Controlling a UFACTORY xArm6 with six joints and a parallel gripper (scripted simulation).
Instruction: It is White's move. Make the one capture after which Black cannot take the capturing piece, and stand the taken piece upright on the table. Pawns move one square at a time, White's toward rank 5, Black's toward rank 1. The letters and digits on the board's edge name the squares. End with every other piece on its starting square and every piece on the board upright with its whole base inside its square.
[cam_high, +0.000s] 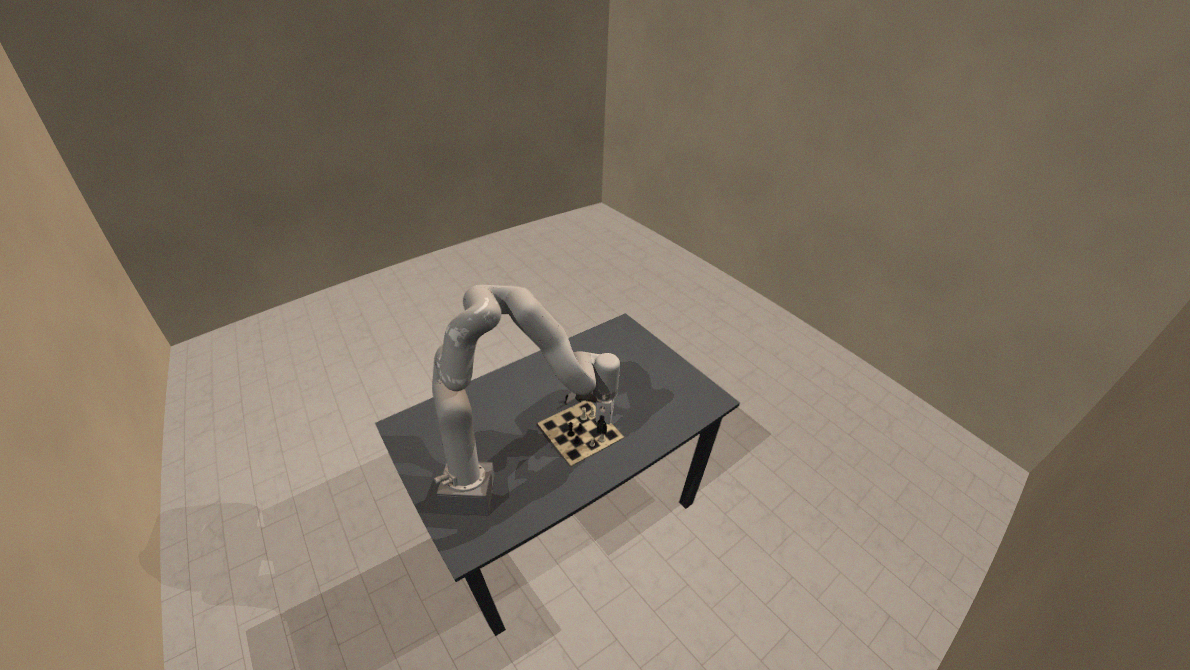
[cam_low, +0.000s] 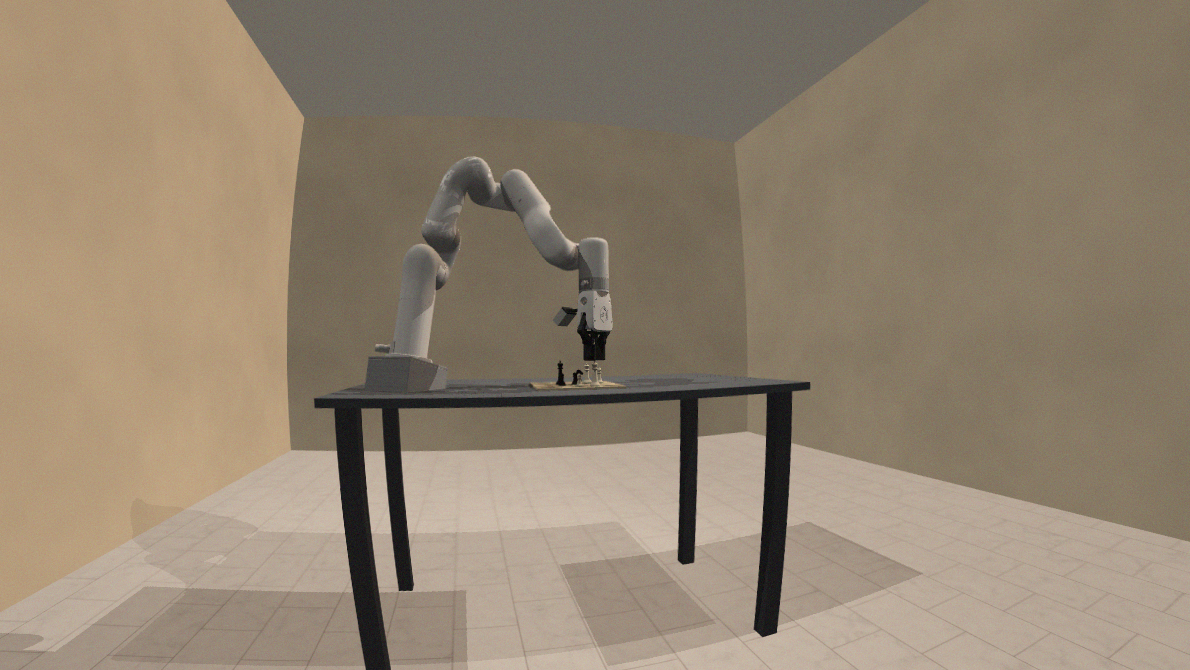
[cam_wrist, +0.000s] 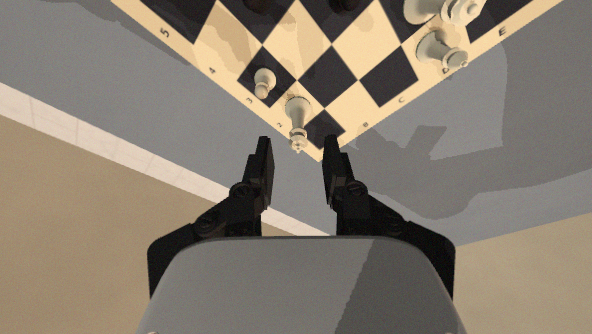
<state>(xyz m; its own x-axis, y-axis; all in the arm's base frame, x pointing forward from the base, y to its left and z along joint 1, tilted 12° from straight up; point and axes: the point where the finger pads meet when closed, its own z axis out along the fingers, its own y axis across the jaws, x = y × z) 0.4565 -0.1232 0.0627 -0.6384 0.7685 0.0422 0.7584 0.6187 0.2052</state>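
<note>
Right now my hand is 5 cm above the white bishop. The rest, counted from my hand: chessboard: 3 cm behind, 8 cm to the left, 9 cm below; white pawn: 4 cm behind, 7 cm below.
</note>
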